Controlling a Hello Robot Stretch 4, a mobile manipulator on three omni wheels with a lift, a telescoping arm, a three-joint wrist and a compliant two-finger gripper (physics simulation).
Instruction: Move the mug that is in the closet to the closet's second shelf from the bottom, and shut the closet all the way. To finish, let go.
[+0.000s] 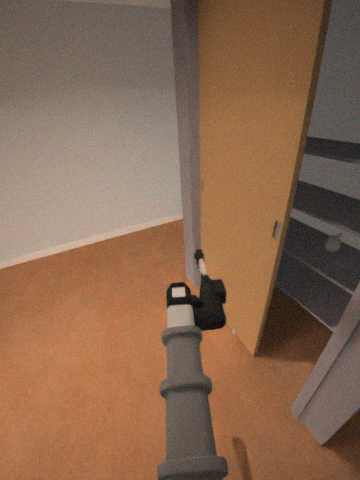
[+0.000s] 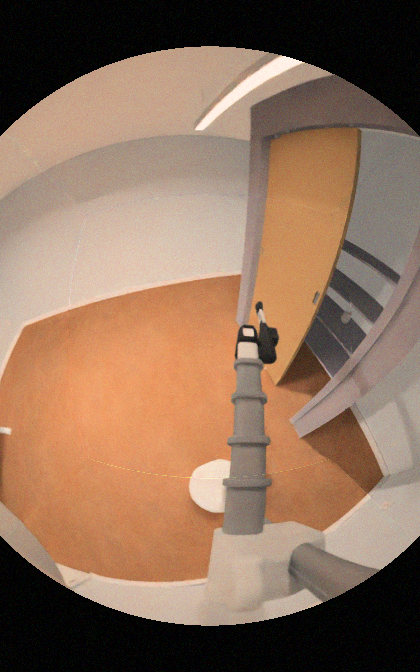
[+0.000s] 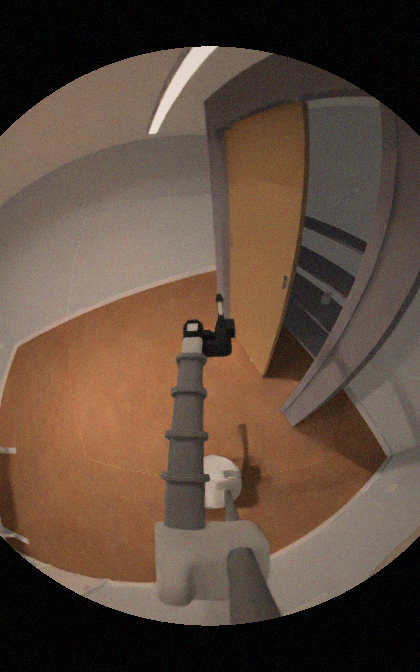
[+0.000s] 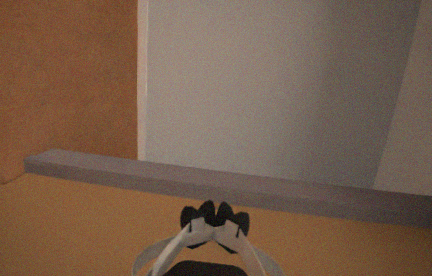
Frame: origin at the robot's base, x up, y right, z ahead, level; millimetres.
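Seen in the pictures: gripper, fingertip midpoint: (image 1: 198, 254) (image 4: 215, 216).
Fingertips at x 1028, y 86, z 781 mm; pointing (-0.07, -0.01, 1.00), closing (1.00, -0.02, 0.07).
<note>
A point is followed by its place in that frame.
The grey mug (image 1: 332, 242) {x 751, y 968, z 1161 mm} (image 2: 346, 317) (image 3: 326, 298) stands inside the closet, on what looks like the second board from the bottom. The closet's orange door (image 1: 250, 150) {x 1315, y 390, z 1174 mm} (image 2: 305, 215) (image 3: 265, 215) (image 4: 90, 225) {x 568, y 310, z 1368 mm} stands partly open, with a small handle (image 1: 276, 229) {x 990, y 483, z 976 mm} (image 2: 316, 297) (image 3: 285, 282) near its free edge. My gripper (image 1: 199, 256) {x 1028, y 86, z 781 mm} (image 2: 259, 306) (image 3: 219, 298) (image 4: 215, 216) {x 1028, y 86, z 781 mm} is shut and empty. It is on the door's outer side, near the hinge-side post; whether it touches the door I cannot tell.
The closet's left post (image 1: 186, 125) {x 1395, y 137, z 1708 mm} (image 2: 254, 210) (image 3: 217, 200) rises beside the hinge side of the door. The right post (image 1: 332, 375) {x 500, y 637, z 525 mm} (image 2: 320, 415) (image 3: 312, 395) stands close to the right. Dark shelf boards (image 1: 327, 205) {x 988, y 885, z 1197 mm} (image 2: 357, 295) (image 3: 325, 270) show behind the door. A pale wall (image 1: 90, 125) {x 1380, y -813, z 2804 mm} is on the left.
</note>
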